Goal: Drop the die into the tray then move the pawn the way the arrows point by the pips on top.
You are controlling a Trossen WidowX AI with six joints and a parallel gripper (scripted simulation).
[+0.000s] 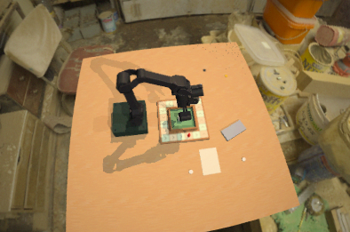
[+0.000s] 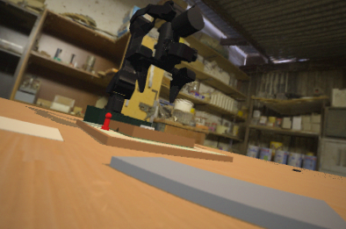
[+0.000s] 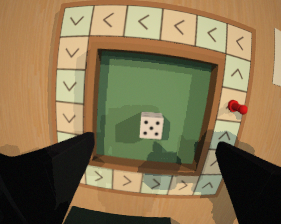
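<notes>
My gripper tip is 11 cm to the left of the red pawn, 8 cm above it and 2 cm short of it. Also, from my gripper tip: green dice tray 10 cm below; then cream card 27 cm to the right, 12 cm ahead, 11 cm below; then white die 8 cm below, 1 cm behind.
</notes>
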